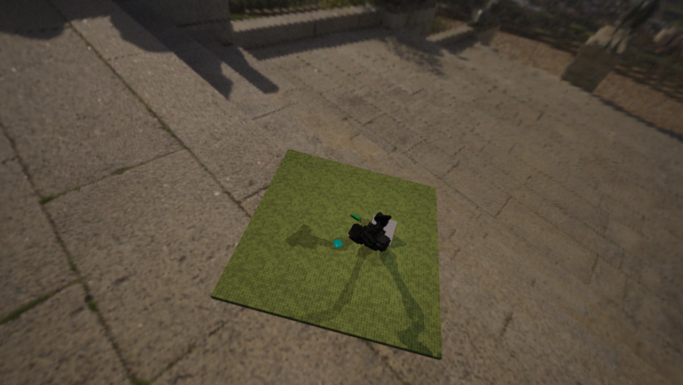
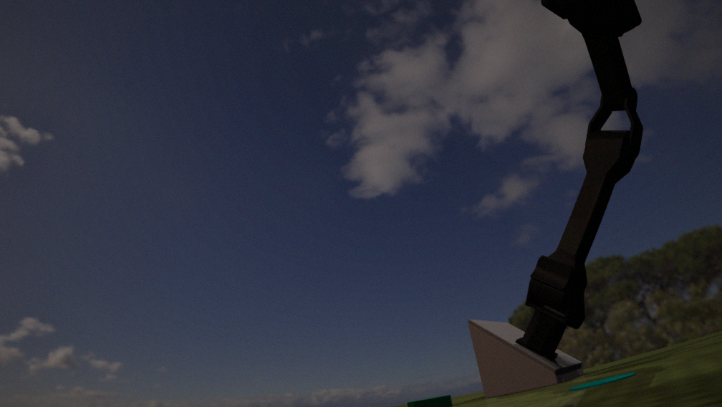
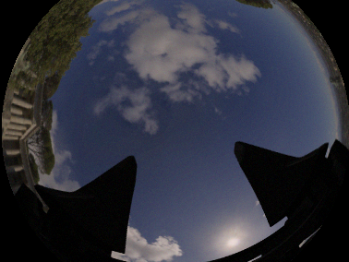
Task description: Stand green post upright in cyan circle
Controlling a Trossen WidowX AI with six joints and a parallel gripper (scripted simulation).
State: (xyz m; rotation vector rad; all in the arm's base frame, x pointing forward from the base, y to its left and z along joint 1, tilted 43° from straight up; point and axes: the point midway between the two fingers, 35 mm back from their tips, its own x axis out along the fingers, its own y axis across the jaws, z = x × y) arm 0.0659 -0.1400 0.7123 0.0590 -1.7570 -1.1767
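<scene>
Now: gripper tip 69 cm above the green post, 52 cm to the left of it and 3 cm short of it. From my gripper tip the other things lie so: cyan circle (70 cm below, 28 cm to the right, 13 cm ahead).
</scene>
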